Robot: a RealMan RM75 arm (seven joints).
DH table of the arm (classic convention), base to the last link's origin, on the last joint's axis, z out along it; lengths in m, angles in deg. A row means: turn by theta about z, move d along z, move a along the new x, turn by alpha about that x. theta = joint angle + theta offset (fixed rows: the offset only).
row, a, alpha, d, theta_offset
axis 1, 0, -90, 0.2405, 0
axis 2, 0, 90, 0, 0
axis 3, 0, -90, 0.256, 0
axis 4, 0, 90, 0, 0
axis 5, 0, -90, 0.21, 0
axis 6, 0, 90, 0, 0
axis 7, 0, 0, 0.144, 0
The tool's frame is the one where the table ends.
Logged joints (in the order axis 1, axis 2, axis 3, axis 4, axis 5, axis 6, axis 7), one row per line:
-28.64, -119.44, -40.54, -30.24, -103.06, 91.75, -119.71
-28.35, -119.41, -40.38, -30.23, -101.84, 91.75, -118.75
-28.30, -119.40, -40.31, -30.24, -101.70, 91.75, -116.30
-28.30, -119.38, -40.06, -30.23, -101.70, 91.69, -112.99
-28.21, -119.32, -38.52, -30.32, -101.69, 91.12, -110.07
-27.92, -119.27, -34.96, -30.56, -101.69, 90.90, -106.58
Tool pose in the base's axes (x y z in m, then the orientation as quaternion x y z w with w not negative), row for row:
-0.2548, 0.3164, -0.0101, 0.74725, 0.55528, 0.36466, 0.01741
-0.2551, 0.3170, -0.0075, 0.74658, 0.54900, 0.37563, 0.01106
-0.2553, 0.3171, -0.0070, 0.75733, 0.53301, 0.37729, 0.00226
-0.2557, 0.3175, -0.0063, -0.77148, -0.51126, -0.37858, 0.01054
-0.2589, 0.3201, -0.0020, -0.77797, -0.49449, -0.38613, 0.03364
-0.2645, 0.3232, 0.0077, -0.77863, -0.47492, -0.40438, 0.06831
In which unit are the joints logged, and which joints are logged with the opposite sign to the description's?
The joints are logged in degrees. Opposite sign: axis 3, axis 4, axis 5.
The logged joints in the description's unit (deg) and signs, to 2 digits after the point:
-28.64, -119.44, 40.54, 30.24, 103.06, 91.75, -119.71
-28.35, -119.41, 40.38, 30.23, 101.84, 91.75, -118.75
-28.30, -119.40, 40.31, 30.24, 101.70, 91.75, -116.30
-28.30, -119.38, 40.06, 30.23, 101.70, 91.69, -112.99
-28.21, -119.32, 38.52, 30.32, 101.69, 91.12, -110.07
-27.92, -119.27, 34.96, 30.56, 101.69, 90.90, -106.58

